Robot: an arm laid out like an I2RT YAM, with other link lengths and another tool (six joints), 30 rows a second.
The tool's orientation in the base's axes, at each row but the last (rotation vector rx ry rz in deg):
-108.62, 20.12, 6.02
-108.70, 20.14, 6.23
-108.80, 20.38, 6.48
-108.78, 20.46, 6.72
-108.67, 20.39, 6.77
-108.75, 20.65, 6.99
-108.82, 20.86, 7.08
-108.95, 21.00, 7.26
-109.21, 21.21, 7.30
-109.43, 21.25, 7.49
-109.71, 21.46, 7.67
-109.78, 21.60, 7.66
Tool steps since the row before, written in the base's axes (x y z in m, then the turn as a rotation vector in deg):
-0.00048, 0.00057, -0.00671, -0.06, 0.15, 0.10
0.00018, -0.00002, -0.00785, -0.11, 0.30, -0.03
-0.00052, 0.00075, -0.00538, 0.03, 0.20, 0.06
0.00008, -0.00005, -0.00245, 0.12, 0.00, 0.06
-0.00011, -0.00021, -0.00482, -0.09, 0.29, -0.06
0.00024, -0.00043, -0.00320, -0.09, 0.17, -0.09
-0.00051, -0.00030, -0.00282, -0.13, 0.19, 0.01
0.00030, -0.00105, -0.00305, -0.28, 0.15, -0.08
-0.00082, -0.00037, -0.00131, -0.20, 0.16, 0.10
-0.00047, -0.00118, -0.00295, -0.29, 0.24, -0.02
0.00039, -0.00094, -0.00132, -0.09, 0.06, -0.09
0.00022, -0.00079, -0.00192, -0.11, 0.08, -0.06
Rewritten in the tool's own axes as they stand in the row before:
0.00106, 0.00604, 0.00282, -0.11, -0.12, 0.10
0.00210, 0.00705, 0.00274, -0.15, -0.03, 0.28
0.00071, 0.00478, 0.00254, -0.02, -0.13, 0.17
0.00071, 0.00220, 0.00082, 0.10, -0.09, -0.01
0.00116, 0.00445, 0.00148, -0.12, -0.01, 0.28
0.00113, 0.00294, 0.00075, -0.09, 0.06, 0.18
0.00031, 0.00279, 0.00067, -0.16, -0.03, 0.16
0.00129, 0.00297, 0.00013, -0.27, 0.11, 0.14
-0.00036, 0.00155, 0.00006, -0.25, -0.08, 0.09
0.00057, 0.00316, -0.00006, -0.31, 0.03, 0.20
0.00091, 0.00135, -0.00035, -0.07, 0.09, 0.08
0.00088, 0.00189, 0.00000, -0.10, 0.06, 0.09

